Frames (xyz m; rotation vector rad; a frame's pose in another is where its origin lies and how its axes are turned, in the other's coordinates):
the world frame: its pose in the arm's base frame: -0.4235 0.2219 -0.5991 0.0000 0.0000 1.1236
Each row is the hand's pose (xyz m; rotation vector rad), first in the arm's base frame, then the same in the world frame.
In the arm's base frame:
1: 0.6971 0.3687 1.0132 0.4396 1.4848 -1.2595
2: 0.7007 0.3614 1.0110 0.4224 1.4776 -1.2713
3: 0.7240 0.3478 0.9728 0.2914 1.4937 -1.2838
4: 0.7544 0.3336 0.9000 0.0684 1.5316 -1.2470
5: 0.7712 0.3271 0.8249 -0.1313 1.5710 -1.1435
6: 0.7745 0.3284 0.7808 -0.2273 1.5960 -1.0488
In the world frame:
1: 0.6170 -0.9469 1.6123 1.3866 1.2189 -2.0884
2: 0.6119 -0.9533 1.6101 1.3666 1.2244 -2.1041
3: 0.6097 -0.9802 1.5719 1.2465 1.3261 -2.1218
4: 0.6101 -1.0138 1.4991 1.0404 1.5000 -2.0826
5: 0.6115 -1.0317 1.4240 0.8537 1.6461 -1.9679
6: 0.6141 -1.0341 1.3799 0.7654 1.7123 -1.8643

